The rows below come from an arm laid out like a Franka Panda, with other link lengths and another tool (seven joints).
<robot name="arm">
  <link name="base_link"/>
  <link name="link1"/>
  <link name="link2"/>
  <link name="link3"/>
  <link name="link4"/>
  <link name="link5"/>
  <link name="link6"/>
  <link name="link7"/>
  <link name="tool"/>
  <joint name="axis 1" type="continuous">
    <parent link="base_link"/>
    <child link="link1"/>
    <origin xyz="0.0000 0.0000 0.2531" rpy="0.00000 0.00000 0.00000"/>
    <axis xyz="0 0 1"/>
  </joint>
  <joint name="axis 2" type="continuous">
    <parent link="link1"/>
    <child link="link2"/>
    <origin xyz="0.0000 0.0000 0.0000" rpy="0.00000 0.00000 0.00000"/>
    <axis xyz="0 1 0"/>
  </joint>
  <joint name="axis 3" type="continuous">
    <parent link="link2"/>
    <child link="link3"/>
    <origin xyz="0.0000 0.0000 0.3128" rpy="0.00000 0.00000 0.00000"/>
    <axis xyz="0 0 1"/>
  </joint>
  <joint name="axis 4" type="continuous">
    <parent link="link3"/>
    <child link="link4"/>
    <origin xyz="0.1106 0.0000 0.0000" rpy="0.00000 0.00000 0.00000"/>
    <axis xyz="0 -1 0"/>
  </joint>
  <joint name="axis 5" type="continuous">
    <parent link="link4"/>
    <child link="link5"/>
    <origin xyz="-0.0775 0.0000 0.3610" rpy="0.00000 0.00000 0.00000"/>
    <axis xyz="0 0 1"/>
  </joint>
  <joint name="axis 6" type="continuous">
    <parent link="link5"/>
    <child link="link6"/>
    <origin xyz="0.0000 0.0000 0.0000" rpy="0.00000 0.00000 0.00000"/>
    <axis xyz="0 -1 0"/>
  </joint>
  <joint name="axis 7" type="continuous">
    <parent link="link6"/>
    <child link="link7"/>
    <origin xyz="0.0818 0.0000 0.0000" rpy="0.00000 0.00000 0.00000"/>
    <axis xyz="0 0 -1"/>
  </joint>
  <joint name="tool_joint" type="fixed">
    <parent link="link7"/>
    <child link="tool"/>
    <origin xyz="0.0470 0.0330 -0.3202" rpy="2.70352 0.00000 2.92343"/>
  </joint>
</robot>
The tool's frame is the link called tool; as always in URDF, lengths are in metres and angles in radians. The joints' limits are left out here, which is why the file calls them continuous.
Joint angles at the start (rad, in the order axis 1, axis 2, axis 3, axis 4, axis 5, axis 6, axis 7):
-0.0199, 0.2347, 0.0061, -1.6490, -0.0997, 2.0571, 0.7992
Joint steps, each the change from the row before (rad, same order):
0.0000, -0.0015, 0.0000, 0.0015, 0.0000, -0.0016, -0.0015
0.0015, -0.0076, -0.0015, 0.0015, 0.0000, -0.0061, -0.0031
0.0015, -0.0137, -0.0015, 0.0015, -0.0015, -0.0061, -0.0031
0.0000, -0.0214, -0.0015, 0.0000, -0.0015, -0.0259, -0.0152
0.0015, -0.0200, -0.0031, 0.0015, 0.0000, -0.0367, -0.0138
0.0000, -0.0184, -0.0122, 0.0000, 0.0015, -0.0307, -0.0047
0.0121, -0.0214, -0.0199, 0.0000, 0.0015, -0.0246, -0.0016
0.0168, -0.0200, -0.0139, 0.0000, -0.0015, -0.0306, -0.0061
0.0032, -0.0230, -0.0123, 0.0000, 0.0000, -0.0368, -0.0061
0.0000, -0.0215, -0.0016, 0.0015, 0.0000, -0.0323, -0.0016
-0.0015, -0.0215, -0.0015, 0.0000, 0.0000, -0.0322, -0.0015
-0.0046, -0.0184, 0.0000, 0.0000, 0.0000, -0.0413, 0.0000
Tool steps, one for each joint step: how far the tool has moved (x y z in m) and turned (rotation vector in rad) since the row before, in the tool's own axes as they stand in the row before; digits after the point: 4 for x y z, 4 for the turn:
-0.0003, 0.0009, -0.0013, -0.0011, -0.0002, -0.0015
-0.0004, 0.0021, -0.0049, -0.0021, -0.0010, -0.0031
-0.0015, 0.0043, -0.0087, -0.0064, -0.0051, -0.0052
0.0008, 0.0003, -0.0127, 0.0056, 0.0054, -0.0113
0.0029, -0.0030, -0.0123, 0.0139, 0.0108, -0.0064
-0.0031, -0.0075, -0.0124, 0.0130, 0.0007, 0.0105
-0.0019, -0.0030, -0.0137, 0.0049, -0.0035, 0.0074
0.0048, -0.0012, -0.0115, 0.0100, 0.0067, -0.0054
-0.0002, -0.0074, -0.0146, 0.0133, 0.0041, 0.0076
0.0028, -0.0033, -0.0133, 0.0077, 0.0042, 0.0047
0.0027, -0.0048, -0.0129, 0.0089, 0.0045, 0.0063
0.0040, -0.0093, -0.0111, 0.0190, 0.0097, 0.0117

